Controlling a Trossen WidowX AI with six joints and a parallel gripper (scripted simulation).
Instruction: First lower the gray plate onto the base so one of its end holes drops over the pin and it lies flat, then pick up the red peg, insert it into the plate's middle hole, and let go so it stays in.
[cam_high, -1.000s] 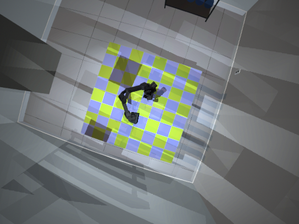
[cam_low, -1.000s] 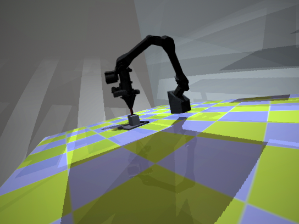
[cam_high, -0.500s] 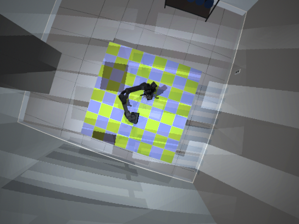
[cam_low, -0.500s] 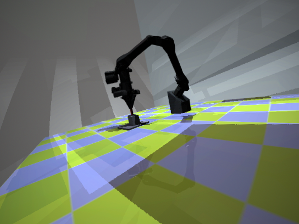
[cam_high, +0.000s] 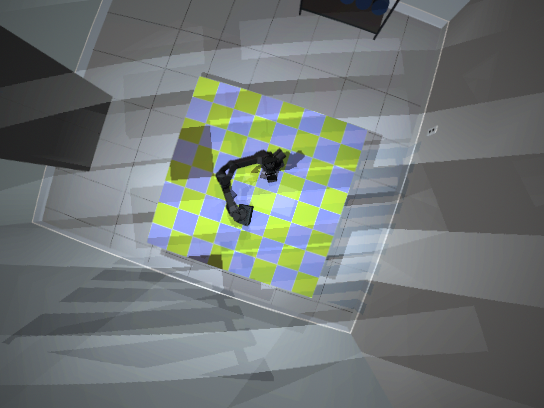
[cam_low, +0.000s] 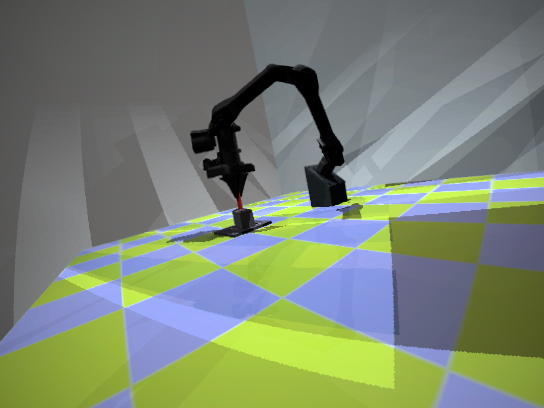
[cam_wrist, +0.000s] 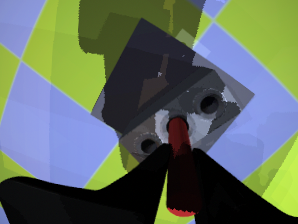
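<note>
The red peg is right at my gripper tip. Round my gripper tip: gray plate 5 cm below; dark base 9 cm below, 2 cm to the left, 1 cm ahead.
</note>
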